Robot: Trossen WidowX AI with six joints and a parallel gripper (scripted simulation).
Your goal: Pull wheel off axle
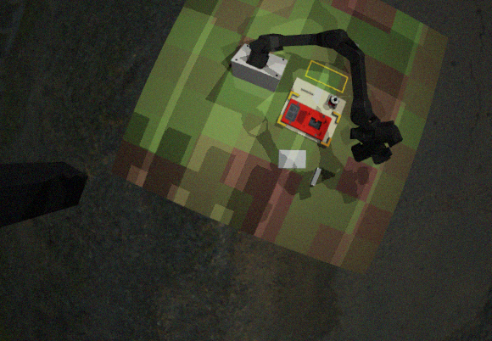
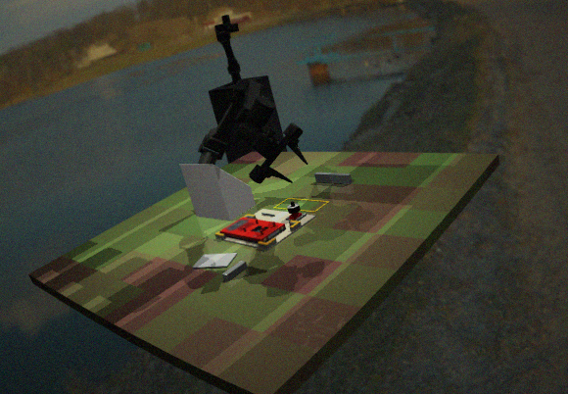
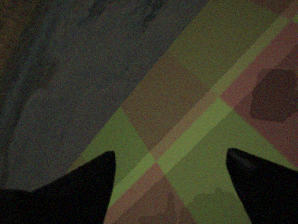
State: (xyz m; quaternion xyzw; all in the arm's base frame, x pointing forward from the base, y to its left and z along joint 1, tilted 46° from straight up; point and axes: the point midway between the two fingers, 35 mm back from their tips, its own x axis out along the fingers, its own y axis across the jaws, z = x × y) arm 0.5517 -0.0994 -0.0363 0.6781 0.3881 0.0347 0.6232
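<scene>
Right now the wheel is 210 mm behind my gripper tip, 140 mm to the left of it and 190 mm below it. Also, from my gripper tip: small bar 140 mm behind, 190 mm to the right, 220 mm below; flat plate 270 mm behind, 170 mm to the right, 230 mm below.
</scene>
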